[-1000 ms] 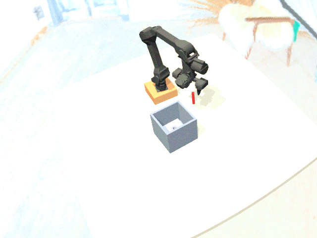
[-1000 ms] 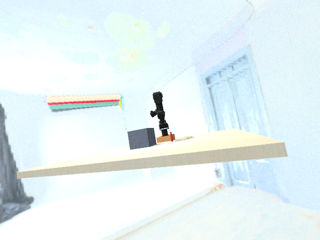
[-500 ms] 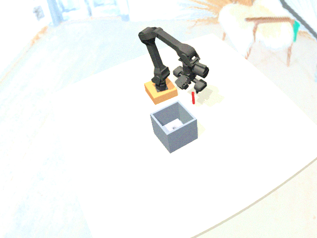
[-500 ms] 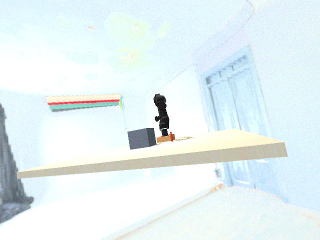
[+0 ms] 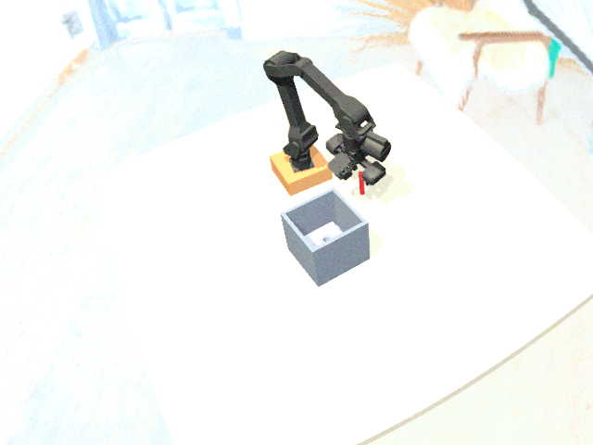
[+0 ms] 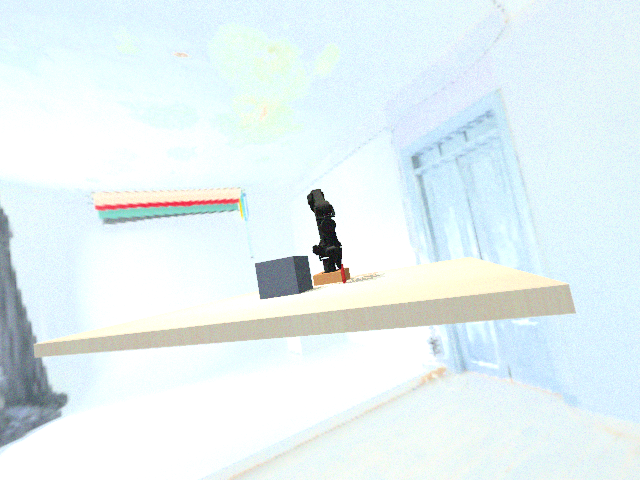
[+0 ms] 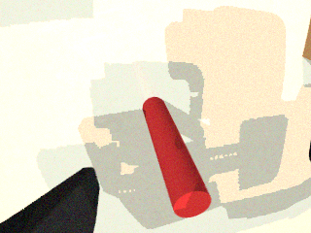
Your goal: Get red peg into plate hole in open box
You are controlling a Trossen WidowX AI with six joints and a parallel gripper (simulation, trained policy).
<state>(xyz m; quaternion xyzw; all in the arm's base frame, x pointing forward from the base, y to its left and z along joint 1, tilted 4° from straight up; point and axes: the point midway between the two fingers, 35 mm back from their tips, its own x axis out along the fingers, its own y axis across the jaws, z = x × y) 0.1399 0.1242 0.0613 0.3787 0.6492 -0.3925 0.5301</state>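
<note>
Right now my gripper tip is 3 cm above the red peg, 1 cm to the right of it and 1 cm short of it. The rest, counted from my gripper tip: pale plate 19 cm ahead, 15 cm to the right, 2 cm below.
</note>
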